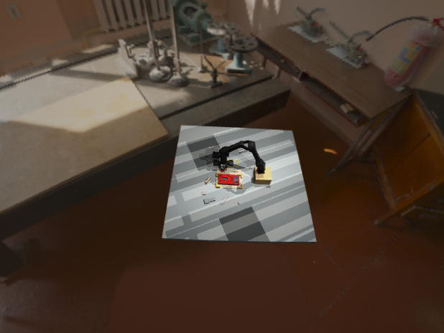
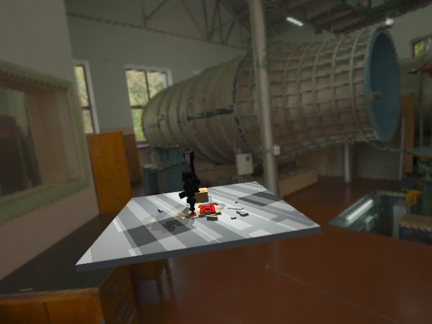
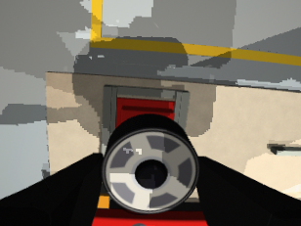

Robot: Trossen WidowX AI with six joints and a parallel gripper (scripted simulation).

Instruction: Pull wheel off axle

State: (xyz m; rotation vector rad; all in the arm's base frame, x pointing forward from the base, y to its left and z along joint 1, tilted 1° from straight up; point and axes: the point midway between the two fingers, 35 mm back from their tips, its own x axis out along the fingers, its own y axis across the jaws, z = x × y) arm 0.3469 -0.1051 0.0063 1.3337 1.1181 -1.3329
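Right now my gripper tip is right at the wheel. The rest, counted from my gripper tip: axle: 10 mm below.
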